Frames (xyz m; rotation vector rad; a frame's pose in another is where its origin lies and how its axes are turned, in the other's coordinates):
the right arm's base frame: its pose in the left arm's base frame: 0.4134 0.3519 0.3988 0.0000 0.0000 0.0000
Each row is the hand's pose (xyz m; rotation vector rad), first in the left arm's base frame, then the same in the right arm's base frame.
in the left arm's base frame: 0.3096 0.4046 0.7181 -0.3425 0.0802 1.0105
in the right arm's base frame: -0.1038 0.0527 0.3193 -0.3425 0.0802 1.0105
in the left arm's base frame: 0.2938 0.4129 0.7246 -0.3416 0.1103 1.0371
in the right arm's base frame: -0.1196 0.0610 0.3258 -0.3416 0.1103 1.0371
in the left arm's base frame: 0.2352 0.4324 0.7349 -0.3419 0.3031 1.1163
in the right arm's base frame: -0.1782 0.0805 0.3361 -0.3419 0.3031 1.1163
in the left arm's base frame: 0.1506 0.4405 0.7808 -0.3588 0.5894 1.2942
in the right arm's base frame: -0.2628 0.0886 0.3820 -0.3588 0.5894 1.2942
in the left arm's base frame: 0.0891 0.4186 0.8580 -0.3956 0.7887 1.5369
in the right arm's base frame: -0.3243 0.0667 0.4592 -0.3956 0.7887 1.5369
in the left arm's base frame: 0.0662 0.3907 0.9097 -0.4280 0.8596 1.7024
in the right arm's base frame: -0.3472 0.0388 0.5109 -0.4280 0.8596 1.7024
